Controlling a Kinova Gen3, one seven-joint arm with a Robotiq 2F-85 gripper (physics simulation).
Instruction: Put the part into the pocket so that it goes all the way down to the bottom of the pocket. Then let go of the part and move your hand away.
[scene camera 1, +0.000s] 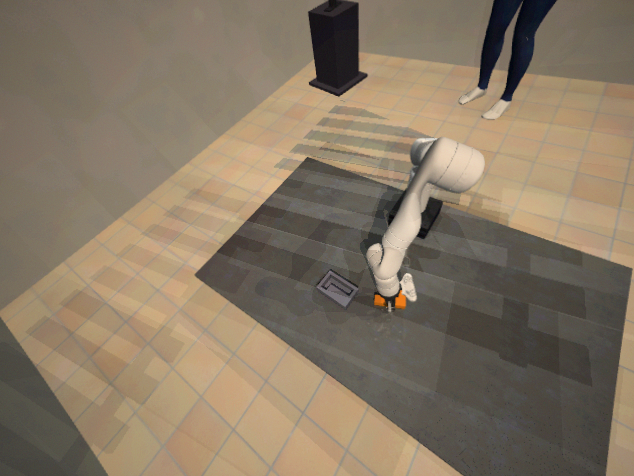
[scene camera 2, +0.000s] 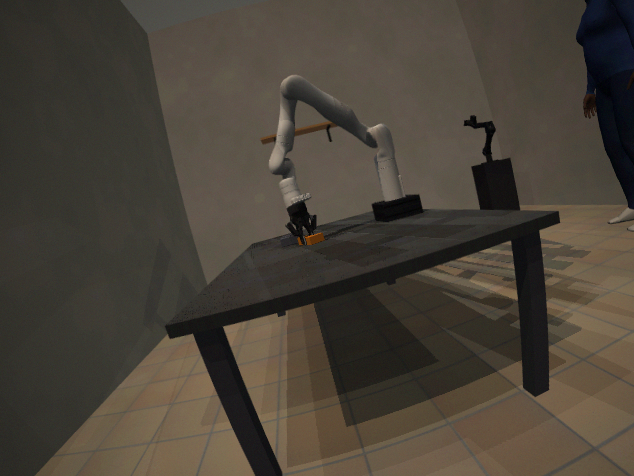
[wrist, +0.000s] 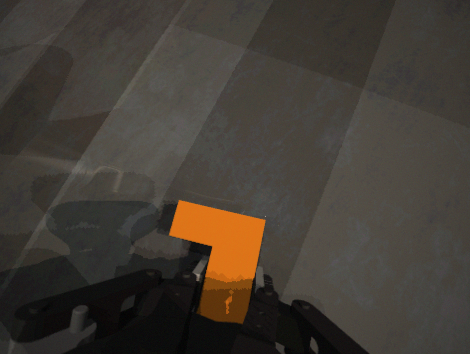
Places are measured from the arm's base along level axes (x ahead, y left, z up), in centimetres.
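Pixels of known places: gripper, fingertip midpoint: (scene camera 1: 392, 303) (scene camera 2: 309, 243) (wrist: 231, 273); arm's base at its link origin: (scene camera 2: 394, 198).
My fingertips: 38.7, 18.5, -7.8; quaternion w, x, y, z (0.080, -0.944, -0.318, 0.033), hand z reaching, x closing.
Ahead of a thing's pixels: the offset from my fingertips to its middle, as dx, dy, dz. Level surfaces: height alone.
The part, an orange L-shaped block @[-0.6, -1.8, +1.4] (scene camera 1: 380, 300) (scene camera 2: 315, 238) (wrist: 235, 240), lies flat at table height; whether a slight gap is under it I cannot tell. My gripper (scene camera 1: 389, 306) (scene camera 2: 305, 239) (wrist: 231, 273) points down and is shut on the part's long arm, with one finger against each side. The short arm sticks out ahead of the fingers in the wrist view. The grey block with the L-shaped pocket @[+10.3, -18.6, +1.7] (scene camera 1: 332, 299) (scene camera 2: 287, 240) is on the table, left of the part and apart from it in scene camera 1. It is partly hidden behind the gripper in scene camera 2.
The dark table @[dz -0.1] (scene camera 1: 501, 399) (scene camera 2: 245, 286) carries the arm's black base (scene camera 1: 431, 217) (scene camera 2: 396, 208) behind the gripper. Beyond the table stand a black pedestal (scene camera 1: 335, 48) (scene camera 2: 495, 184) and a person in blue (scene camera 1: 524, 48) (scene camera 2: 611, 102).
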